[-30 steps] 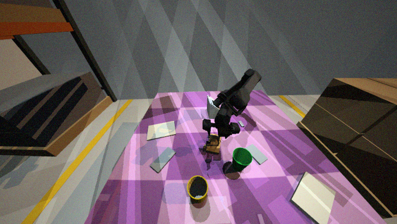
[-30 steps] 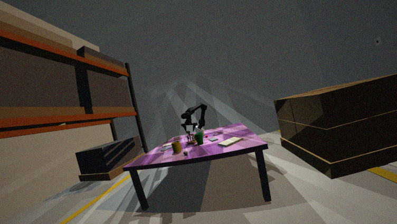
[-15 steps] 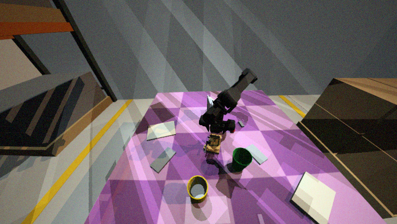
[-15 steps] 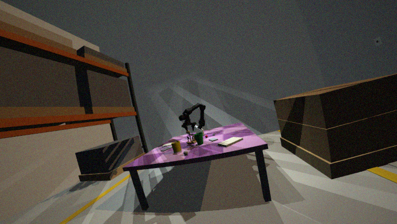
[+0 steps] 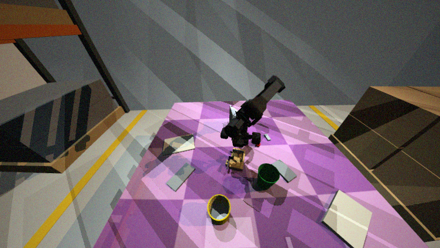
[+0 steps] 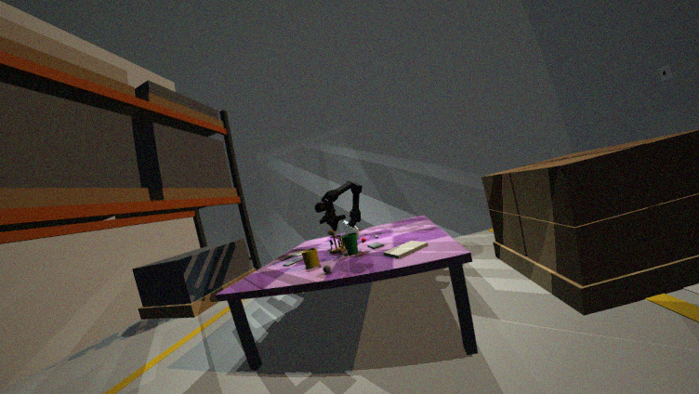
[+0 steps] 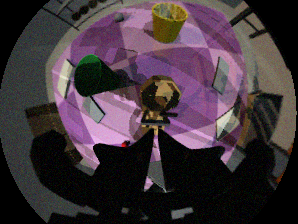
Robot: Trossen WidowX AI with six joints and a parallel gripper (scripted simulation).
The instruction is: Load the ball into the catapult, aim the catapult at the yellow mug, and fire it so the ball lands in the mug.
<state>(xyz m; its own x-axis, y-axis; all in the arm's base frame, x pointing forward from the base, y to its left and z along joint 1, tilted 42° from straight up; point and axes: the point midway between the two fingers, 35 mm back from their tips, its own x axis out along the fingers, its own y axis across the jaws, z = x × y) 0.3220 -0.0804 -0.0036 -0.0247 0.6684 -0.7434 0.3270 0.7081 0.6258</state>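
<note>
My gripper tip is now 7 cm above the wooden catapult and 3 cm to the left of it. Also, from my gripper tip: yellow mug (25 cm ahead, 12 cm to the right, 11 cm below); then red ball (16 cm to the left, 12 cm below, 11 cm behind); then green mug (14 cm ahead, 11 cm to the left, 11 cm below).
</note>
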